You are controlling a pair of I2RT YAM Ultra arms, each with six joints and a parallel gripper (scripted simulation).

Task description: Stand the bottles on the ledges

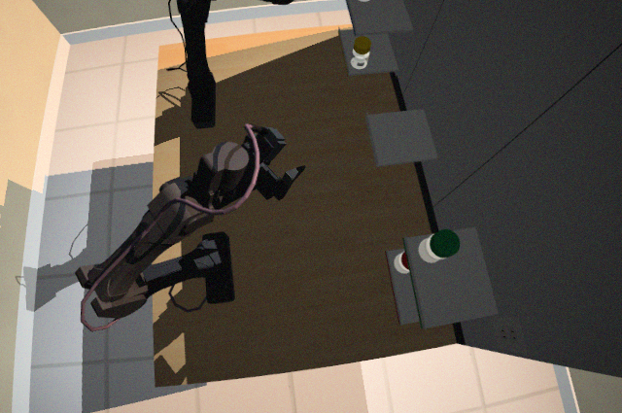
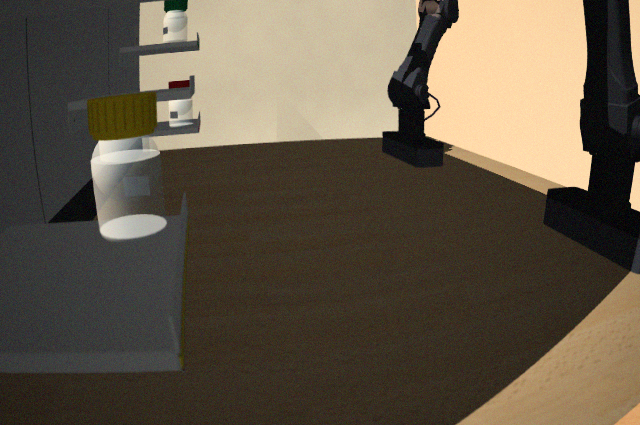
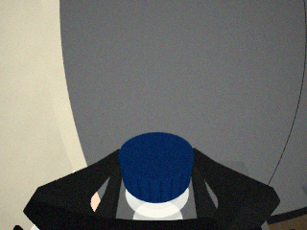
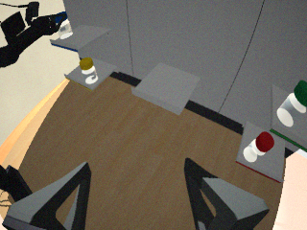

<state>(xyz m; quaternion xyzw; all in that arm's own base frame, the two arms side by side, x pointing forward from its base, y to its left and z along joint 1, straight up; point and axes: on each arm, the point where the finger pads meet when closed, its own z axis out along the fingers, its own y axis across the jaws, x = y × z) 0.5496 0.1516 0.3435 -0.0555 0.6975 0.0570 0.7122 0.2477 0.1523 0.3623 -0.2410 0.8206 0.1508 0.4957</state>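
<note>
The blue-capped bottle lies 50 mm below my left hand. From my left hand the other things lie so: yellow strip 50 mm behind, 40 mm to the right, 300 mm below; blue strip 50 mm behind, 40 mm to the right, 110 mm below; yellow-capped bottle 10 mm behind, 100 mm to the right, 250 mm below.
</note>
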